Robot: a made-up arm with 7 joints.
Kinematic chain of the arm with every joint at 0, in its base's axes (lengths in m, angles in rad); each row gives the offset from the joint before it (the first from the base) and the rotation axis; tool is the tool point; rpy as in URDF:
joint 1: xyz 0 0 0.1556 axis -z
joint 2: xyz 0 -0.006 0.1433 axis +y
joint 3: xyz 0 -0.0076 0.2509 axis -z
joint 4: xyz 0 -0.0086 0.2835 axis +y
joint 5: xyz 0 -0.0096 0.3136 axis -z
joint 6: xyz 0 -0.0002 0.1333 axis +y
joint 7: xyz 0 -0.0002 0.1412 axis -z
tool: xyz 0 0 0 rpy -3.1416 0 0
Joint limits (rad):
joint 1: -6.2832..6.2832
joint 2: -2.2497..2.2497
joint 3: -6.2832..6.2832
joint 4: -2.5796..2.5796
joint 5: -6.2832..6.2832
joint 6: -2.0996..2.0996
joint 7: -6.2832..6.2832
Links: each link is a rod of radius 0.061 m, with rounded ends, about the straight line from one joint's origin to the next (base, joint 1, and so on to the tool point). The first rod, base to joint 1, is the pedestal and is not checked.
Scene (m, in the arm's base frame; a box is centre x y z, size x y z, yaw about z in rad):
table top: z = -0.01
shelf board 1: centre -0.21 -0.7 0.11 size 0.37 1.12 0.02 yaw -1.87
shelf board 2: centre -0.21 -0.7 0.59 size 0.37 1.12 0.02 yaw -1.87
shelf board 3: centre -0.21 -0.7 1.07 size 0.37 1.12 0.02 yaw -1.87
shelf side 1: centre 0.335 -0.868 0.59 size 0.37 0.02 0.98 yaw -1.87
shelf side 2: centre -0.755 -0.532 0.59 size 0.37 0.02 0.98 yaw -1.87
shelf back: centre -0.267 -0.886 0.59 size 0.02 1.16 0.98 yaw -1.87
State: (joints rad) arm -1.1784 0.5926 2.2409 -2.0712 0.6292 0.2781 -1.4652
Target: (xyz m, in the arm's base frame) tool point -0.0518 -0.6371 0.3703
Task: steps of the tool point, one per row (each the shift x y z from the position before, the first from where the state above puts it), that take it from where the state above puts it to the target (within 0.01 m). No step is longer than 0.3 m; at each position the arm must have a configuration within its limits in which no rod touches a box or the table.
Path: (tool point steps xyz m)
1: -0.1625 -0.2232 0.0523
2: -0.0284 -0.2546 0.0097
3: 0.0933 -0.2067 -0.0287
4: 0.0212 -0.1659 0.0499
5: 0.0994 -0.1782 -0.0067
6: 0.1638 -0.1420 -0.0747

